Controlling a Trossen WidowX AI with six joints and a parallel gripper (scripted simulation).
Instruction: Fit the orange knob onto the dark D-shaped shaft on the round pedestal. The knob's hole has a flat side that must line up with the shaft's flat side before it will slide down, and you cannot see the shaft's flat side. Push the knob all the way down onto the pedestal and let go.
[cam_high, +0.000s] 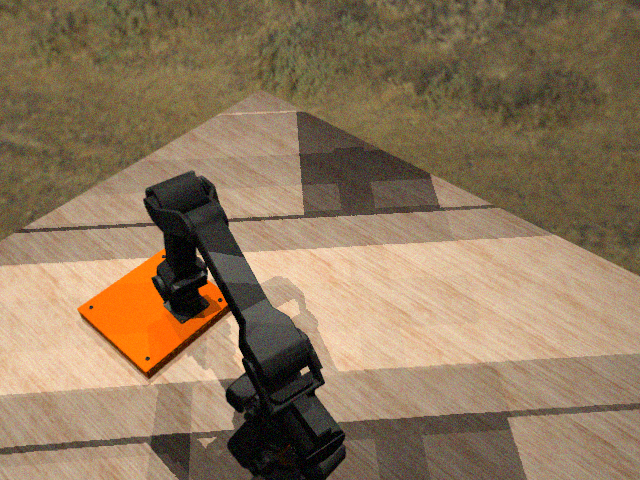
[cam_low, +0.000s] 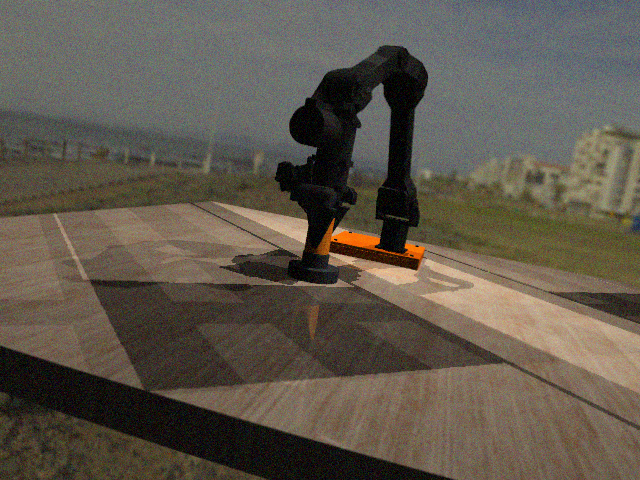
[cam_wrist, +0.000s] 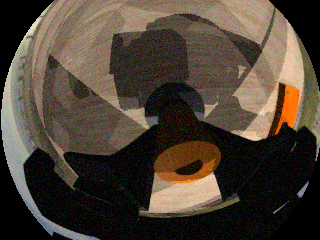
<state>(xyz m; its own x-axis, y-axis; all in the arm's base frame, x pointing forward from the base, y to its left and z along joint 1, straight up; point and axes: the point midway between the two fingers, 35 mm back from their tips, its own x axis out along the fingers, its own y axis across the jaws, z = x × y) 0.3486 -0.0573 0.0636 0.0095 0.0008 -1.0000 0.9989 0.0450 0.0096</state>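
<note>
The orange knob lies 2 cm above my gripper tip. Round my gripper tip: dark round pedestal 2 cm below.
</note>
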